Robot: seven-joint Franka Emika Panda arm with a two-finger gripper.
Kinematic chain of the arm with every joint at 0, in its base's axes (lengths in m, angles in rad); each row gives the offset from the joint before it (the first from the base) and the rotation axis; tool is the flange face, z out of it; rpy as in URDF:
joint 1: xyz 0 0 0.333 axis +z
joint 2: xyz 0 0 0 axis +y
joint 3: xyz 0 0 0.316 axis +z
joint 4: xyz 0.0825 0 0 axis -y
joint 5: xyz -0.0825 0 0.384 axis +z
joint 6: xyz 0 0 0 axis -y
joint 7: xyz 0.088 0 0 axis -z
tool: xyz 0 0 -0.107 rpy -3.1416 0 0
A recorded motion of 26 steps. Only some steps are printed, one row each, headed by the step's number.
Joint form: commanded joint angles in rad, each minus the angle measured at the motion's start. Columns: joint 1, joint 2, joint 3, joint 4, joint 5, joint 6, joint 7.
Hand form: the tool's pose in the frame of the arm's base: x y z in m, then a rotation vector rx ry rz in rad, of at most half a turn. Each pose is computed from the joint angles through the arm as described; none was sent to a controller.
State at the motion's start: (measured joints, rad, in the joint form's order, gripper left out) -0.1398 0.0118 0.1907 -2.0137 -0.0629 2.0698 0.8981
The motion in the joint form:
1: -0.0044 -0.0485 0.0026 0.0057 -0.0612 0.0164 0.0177
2: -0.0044 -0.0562 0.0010 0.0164 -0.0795 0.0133 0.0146
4: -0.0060 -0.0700 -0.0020 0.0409 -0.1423 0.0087 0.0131
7: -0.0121 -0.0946 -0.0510 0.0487 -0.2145 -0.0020 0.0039
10: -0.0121 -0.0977 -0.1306 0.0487 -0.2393 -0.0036 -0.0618
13: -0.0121 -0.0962 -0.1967 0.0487 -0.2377 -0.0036 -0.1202
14: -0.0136 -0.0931 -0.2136 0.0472 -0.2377 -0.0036 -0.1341
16: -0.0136 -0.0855 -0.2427 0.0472 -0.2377 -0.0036 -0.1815
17: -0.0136 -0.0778 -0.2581 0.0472 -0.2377 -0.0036 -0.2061
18: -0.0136 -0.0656 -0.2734 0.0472 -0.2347 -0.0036 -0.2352
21: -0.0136 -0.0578 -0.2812 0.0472 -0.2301 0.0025 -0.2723
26: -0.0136 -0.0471 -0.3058 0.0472 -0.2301 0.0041 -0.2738
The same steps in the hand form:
1: 0.5561 0.0221 0.4819 2.8302 -1.2156 0.2405
2: 0.5566 0.0206 0.4911 2.8237 -1.1988 0.2731
4: 0.5580 0.0154 0.5108 2.7913 -1.1512 0.3561
7: 0.5537 -0.0190 0.5283 2.7160 -1.1535 0.4165
10: 0.5495 -0.0653 0.5305 2.6823 -1.1472 0.4058
13: 0.5441 -0.1024 0.5296 2.6710 -1.1558 0.3813
14: 0.5425 -0.1127 0.5271 2.6665 -1.1601 0.3689
16: 0.5403 -0.1291 0.5228 2.6720 -1.1321 0.3445
17: 0.5397 -0.1378 0.5185 2.6746 -1.1172 0.3262
18: 0.5397 -0.1464 0.5117 2.6813 -1.0977 0.3002
21: 0.5405 -0.1505 0.5078 2.6979 -1.0587 0.2889
26: 0.5386 -0.1642 0.5020 2.6847 -1.0869 0.2710

